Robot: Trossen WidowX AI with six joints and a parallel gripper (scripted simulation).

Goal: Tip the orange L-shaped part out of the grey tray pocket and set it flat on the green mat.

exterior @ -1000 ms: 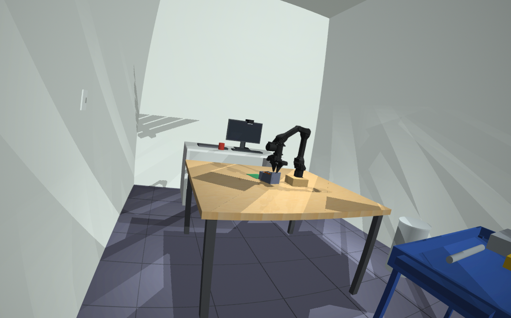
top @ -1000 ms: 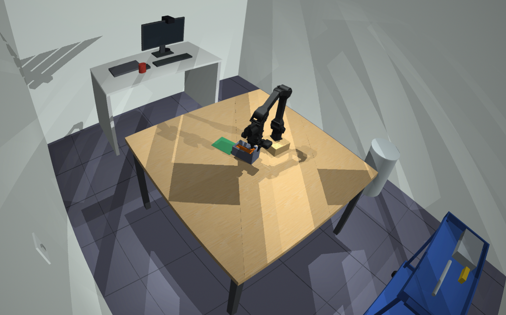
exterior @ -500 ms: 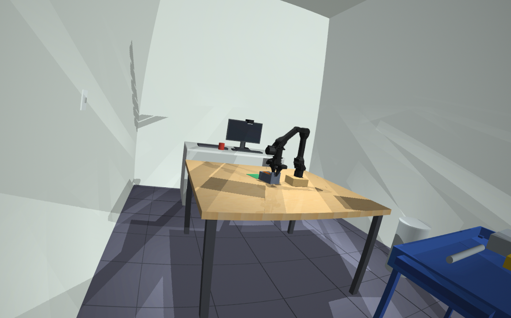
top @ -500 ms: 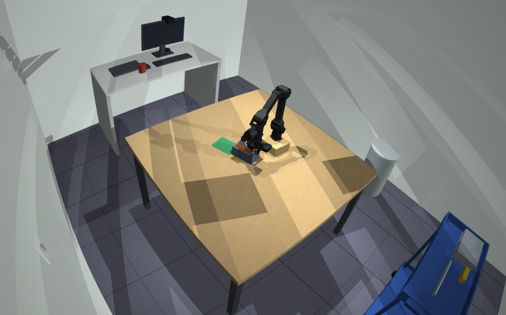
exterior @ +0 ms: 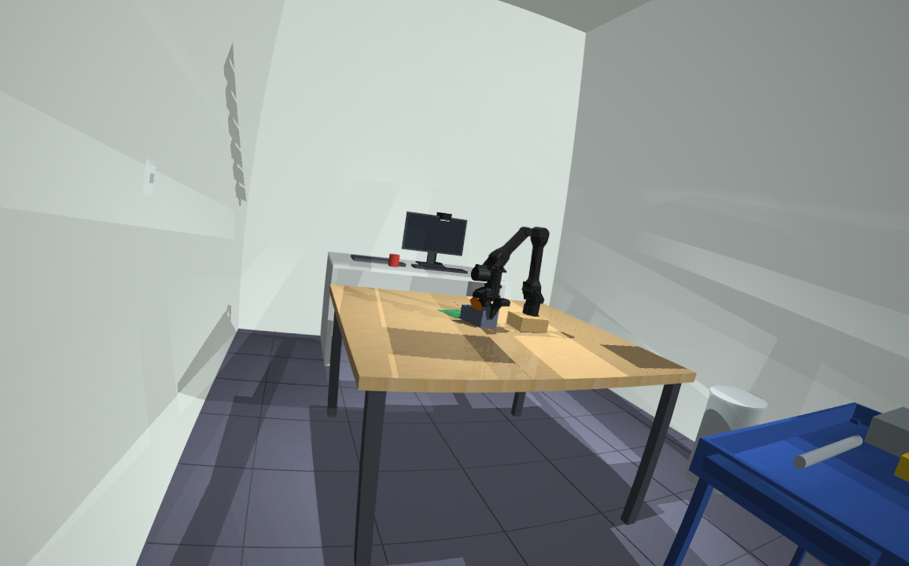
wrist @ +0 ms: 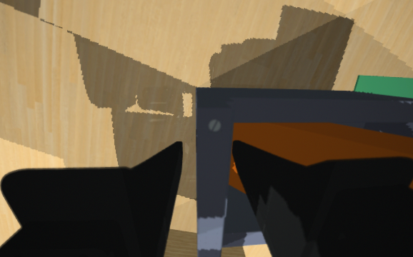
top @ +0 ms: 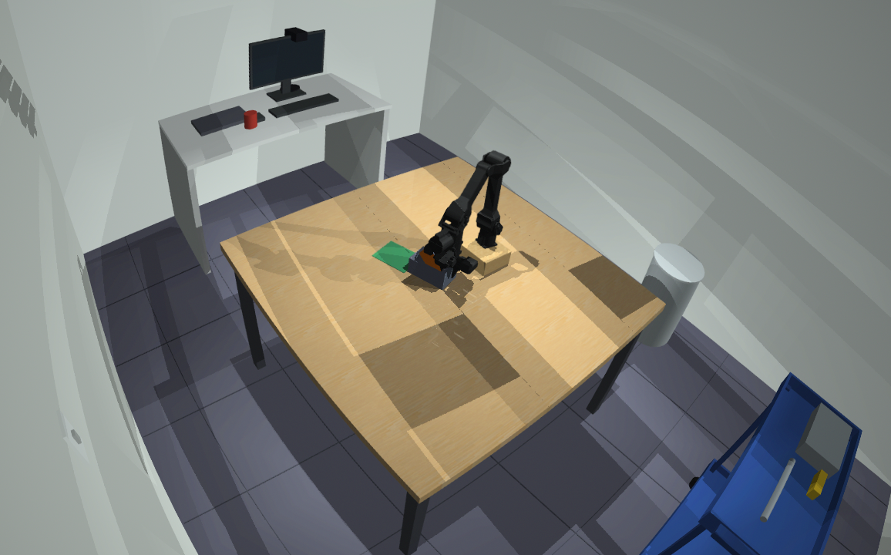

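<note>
Now: the orange L-shaped part 50 mm to the right of my gripper tip, 20 mm ahead of it and 10 mm above it. From my gripper tip the other things lie so: green mat 200 mm to the right, 90 mm ahead, 50 mm below.
</note>
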